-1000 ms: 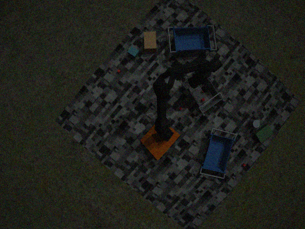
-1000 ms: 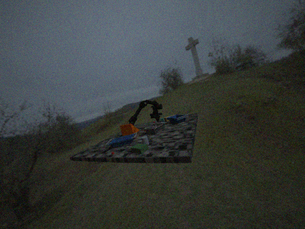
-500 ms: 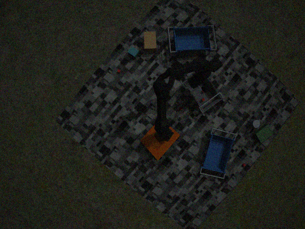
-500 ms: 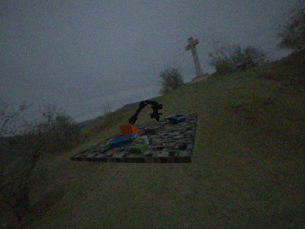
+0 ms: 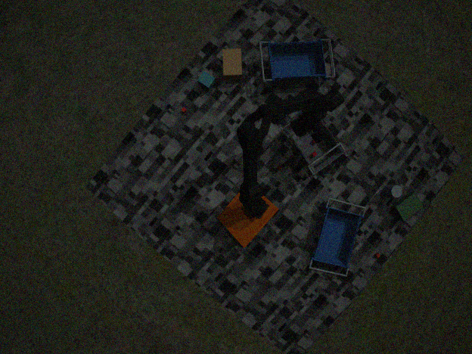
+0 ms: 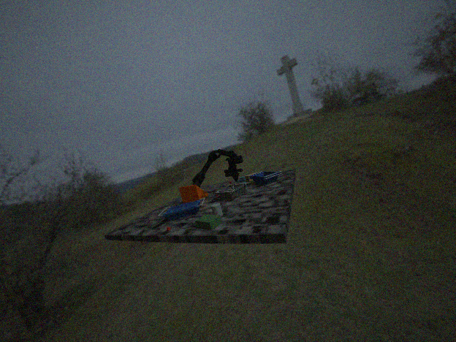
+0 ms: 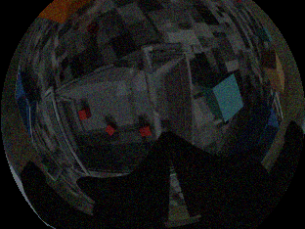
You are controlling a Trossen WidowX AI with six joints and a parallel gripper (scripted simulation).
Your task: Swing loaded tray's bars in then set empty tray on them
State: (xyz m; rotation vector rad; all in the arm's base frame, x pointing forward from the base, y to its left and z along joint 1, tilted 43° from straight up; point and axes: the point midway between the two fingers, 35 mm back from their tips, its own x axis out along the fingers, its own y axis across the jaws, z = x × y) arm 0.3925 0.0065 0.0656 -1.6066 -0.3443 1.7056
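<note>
Now: the blue tray 300 mm behind my gripper tip, 410 mm to the right of it and 40 mm below it. Round my gripper tip: tan block 50 mm ahead, 400 mm to the left, 60 mm below; then white disc 20 mm ahead, 510 mm to the right, 50 mm below; then green block 10 mm ahead, 620 mm to the right, 60 mm below.
</note>
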